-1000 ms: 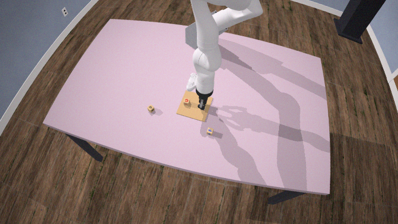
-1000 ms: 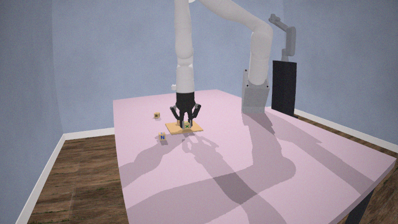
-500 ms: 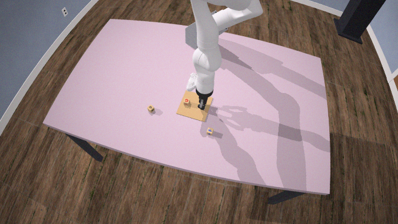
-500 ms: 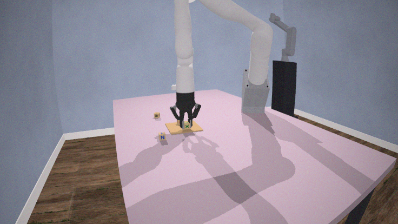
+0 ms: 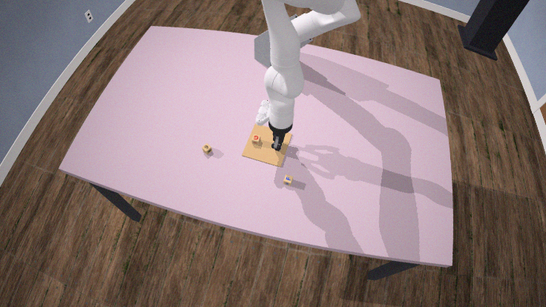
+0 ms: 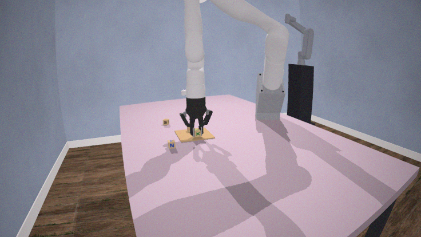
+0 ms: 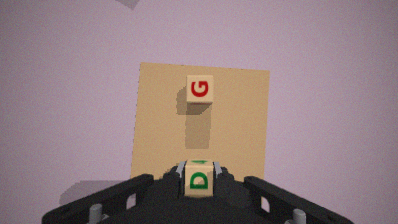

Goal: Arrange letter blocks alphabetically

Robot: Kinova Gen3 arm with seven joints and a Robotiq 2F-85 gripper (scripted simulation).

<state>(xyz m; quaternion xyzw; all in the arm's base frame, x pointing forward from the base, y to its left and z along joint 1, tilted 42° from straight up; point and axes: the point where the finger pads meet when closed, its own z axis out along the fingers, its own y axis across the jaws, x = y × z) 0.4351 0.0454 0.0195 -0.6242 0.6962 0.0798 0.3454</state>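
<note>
The green D block is 1 cm below my hand. From my hand the other things lie so: blue N block: 12 cm ahead, 6 cm to the left, 2 cm below; then tan mat: 4 cm to the right, 3 cm below.
</note>
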